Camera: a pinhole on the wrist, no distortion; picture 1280 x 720 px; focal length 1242.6 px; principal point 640.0 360.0 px. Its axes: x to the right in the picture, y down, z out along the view. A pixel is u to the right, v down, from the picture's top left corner.
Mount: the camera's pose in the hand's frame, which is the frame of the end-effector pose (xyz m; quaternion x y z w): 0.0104 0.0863 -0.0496 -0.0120 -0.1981 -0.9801 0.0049
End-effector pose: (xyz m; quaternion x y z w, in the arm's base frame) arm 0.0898 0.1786 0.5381 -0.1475 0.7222 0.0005 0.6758
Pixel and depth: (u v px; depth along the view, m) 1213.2 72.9 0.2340
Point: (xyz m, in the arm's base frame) 0.1896 0.4446 0.5713
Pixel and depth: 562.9 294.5 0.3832
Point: 0.3216 0.4715 0.4210
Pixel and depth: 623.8 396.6 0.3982
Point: 0.3535 0.4580 0.4407
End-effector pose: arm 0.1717 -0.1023 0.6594 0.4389 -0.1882 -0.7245 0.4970
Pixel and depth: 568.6 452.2 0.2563
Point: 0.1021 -0.2346 0.8702
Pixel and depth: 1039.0 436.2 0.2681
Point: 0.1076 -0.1504 0.9267
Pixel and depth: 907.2 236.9 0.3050
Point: 0.1244 -0.1962 0.9665
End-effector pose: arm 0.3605 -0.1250 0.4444 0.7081 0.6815 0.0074 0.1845
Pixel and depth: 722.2 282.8 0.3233
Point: 0.6450 -0.1904 0.2834
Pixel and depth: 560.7 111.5 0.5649
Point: 0.8708 -0.1781 0.1450
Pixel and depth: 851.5 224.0 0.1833
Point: 0.5579 -0.1703 0.3916
